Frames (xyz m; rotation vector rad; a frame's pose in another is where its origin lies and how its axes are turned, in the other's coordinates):
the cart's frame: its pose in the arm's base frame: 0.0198 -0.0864 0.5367 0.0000 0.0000 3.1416
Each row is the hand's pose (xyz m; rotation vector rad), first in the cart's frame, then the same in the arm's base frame.
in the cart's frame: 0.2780 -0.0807 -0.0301 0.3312 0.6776 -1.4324
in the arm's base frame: -0.2582 -0.0057 0.5066 -0.6910 0.3377 1.5733
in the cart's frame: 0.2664 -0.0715 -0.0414 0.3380 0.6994 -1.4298
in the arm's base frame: -0.2466 -0.0149 0.4953 -0.7129 0.3445 1.5676
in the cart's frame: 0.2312 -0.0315 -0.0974 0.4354 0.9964 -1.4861
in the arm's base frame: -0.2114 -0.0549 0.4393 -0.9815 0.4289 1.3792
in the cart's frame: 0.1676 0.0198 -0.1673 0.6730 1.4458 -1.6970
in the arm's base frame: -0.1478 -0.1062 0.3694 -1.2856 0.5984 0.8912
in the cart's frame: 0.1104 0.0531 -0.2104 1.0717 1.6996 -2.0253
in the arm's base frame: -0.0906 -0.1395 0.3263 -1.3120 0.8273 0.3201
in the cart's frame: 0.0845 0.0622 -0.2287 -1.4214 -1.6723 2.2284
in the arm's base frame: -0.0647 -0.1486 0.3080 -1.1853 1.0074 -0.0154
